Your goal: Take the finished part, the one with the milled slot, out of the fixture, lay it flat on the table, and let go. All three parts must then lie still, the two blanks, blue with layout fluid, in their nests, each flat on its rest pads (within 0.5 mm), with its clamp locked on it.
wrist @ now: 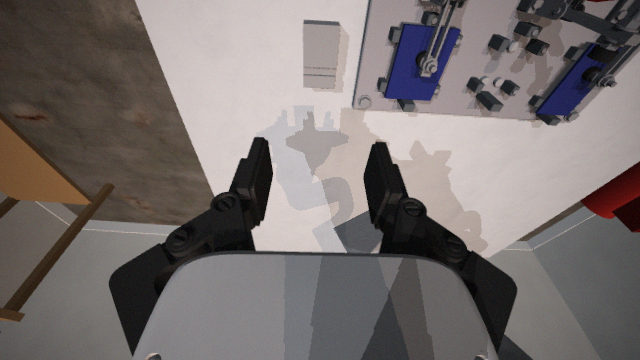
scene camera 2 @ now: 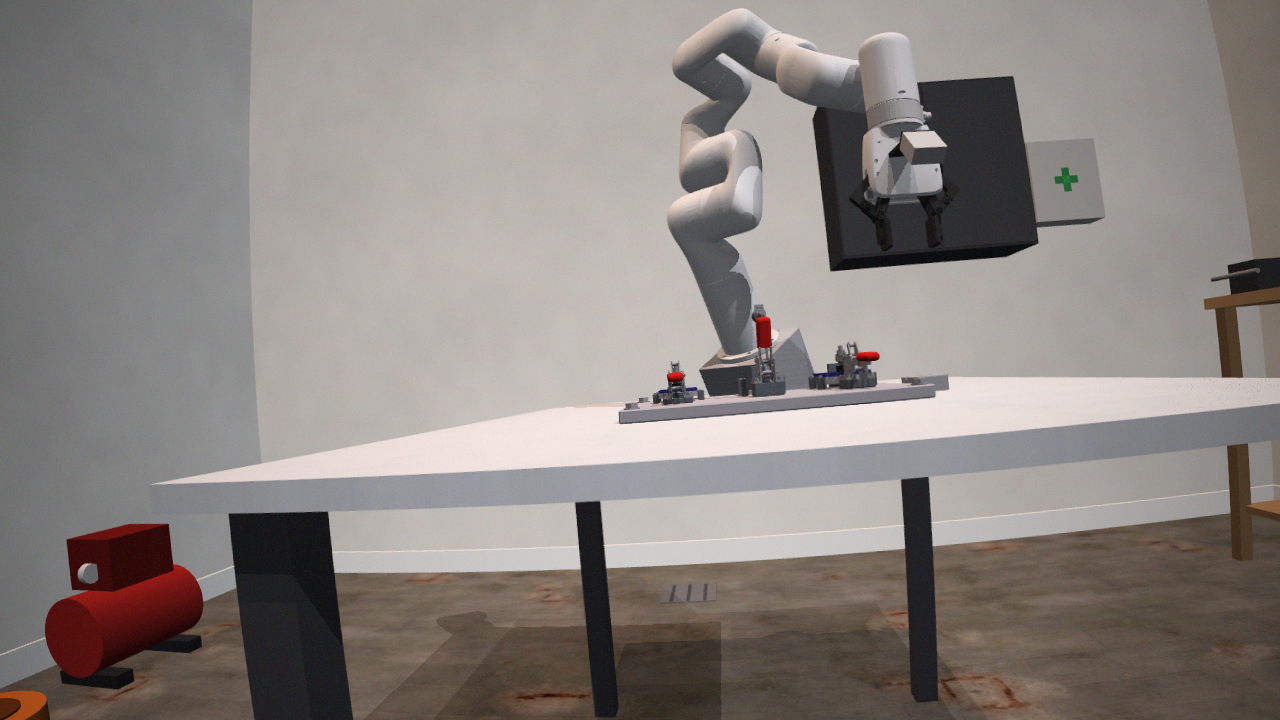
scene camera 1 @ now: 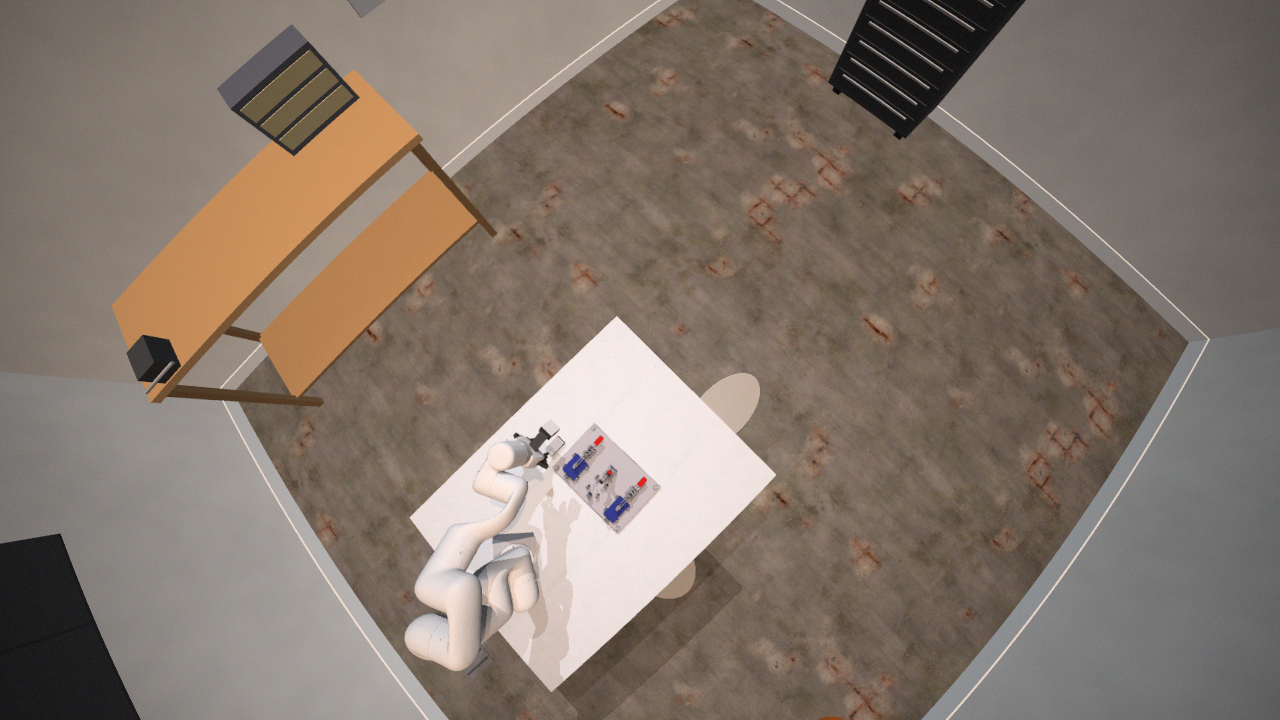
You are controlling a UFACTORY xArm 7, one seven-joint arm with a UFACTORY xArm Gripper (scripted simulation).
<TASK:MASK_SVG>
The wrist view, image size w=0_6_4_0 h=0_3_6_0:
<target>my gripper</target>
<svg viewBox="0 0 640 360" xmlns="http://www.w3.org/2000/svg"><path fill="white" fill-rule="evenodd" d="M109 279L109 288L133 357L132 360L499 360L497 353L517 295L517 286L509 275L473 250L471 252L467 250L462 239L427 216L427 209L421 201L408 196L397 164L393 165L386 142L372 144L363 176L371 223L374 224L375 229L380 229L384 233L379 253L252 251L255 250L251 230L255 226L260 226L260 222L264 221L273 178L269 143L264 137L254 137L247 159L241 158L229 191L215 196L211 201L209 210L175 229L169 234L163 244L158 243L119 267Z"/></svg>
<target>grey finished part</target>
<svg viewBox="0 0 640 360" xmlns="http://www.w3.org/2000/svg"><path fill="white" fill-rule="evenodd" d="M304 20L303 87L334 88L340 24L335 21Z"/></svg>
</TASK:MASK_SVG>
